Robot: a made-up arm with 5 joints.
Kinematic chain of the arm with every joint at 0, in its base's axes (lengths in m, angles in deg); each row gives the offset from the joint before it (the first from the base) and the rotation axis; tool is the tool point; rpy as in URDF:
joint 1: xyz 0.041 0 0.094 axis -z
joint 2: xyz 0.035 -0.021 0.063 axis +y
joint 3: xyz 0.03 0 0.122 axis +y
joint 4: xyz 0.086 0 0.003 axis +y
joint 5: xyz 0.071 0.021 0 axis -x
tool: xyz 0 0 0 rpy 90 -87.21 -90
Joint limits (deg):
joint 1: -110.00..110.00
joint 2: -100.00..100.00
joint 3: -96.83..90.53
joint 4: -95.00..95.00
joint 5: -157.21..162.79
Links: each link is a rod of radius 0.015 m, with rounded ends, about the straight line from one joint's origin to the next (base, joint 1, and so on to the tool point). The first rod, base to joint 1, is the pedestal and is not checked.
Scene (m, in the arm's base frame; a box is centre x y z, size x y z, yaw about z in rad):
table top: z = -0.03
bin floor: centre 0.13 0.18 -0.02 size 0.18 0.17 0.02 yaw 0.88
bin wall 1: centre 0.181 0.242 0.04 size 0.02 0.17 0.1 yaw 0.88
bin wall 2: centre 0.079 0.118 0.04 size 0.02 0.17 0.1 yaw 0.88
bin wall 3: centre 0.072 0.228 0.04 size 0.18 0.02 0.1 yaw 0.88
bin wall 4: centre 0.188 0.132 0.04 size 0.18 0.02 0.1 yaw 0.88
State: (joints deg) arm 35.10 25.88 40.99 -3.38 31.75
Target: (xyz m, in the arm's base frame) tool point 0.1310 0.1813 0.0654
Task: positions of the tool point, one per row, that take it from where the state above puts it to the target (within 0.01 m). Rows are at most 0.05 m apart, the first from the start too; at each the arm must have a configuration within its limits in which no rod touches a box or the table.
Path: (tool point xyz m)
1: 0.2155 -0.0670 0.1177
2: 0.2297 -0.0228 0.1235
3: 0.2325 0.0242 0.1294
4: 0.2234 0.0711 0.1354
5: 0.2026 0.1148 0.1416
6: 0.1712 0.1524 0.1480
7: 0.1310 0.1813 0.1546
8: 0.1334 0.1861 0.1263
9: 0.1335 0.1862 0.0963
10: 0.1310 0.1813 0.0654

